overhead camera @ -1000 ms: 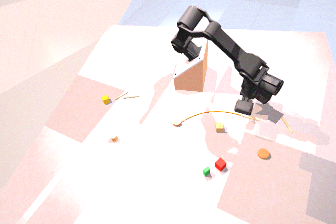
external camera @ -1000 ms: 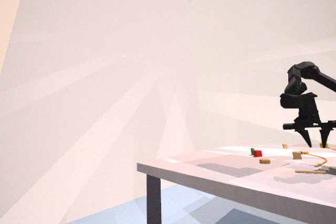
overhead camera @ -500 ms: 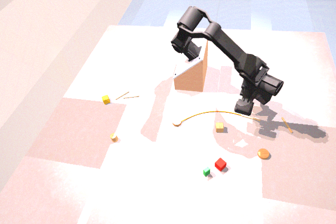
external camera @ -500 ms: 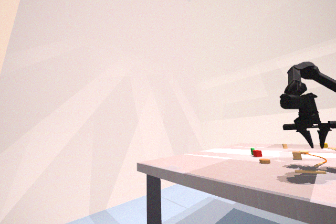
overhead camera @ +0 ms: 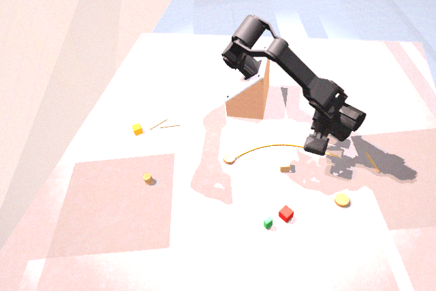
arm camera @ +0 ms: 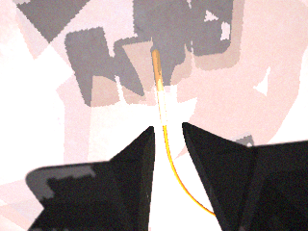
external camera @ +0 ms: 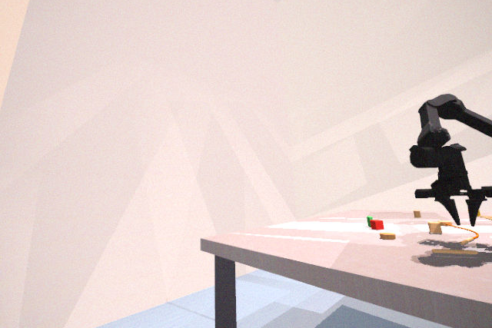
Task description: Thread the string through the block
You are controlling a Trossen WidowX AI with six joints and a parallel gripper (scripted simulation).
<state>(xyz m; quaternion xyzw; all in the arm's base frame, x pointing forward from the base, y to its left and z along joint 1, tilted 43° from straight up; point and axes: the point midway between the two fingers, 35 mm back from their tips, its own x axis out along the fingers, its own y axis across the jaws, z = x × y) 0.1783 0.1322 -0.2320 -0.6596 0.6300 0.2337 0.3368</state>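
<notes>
Now: gripper tip 9 cm short of the wooden block, 9 cm to the left of it and 2 cm above it. From my gripper tip the other things lie so: stick: 1 cm behind, 16 cm to the left, 3 cm below; then round disc: 16 cm ahead, 9 cm to the left, 3 cm below; then red cube: 25 cm ahead, 5 cm to the right, 2 cm below.
</notes>
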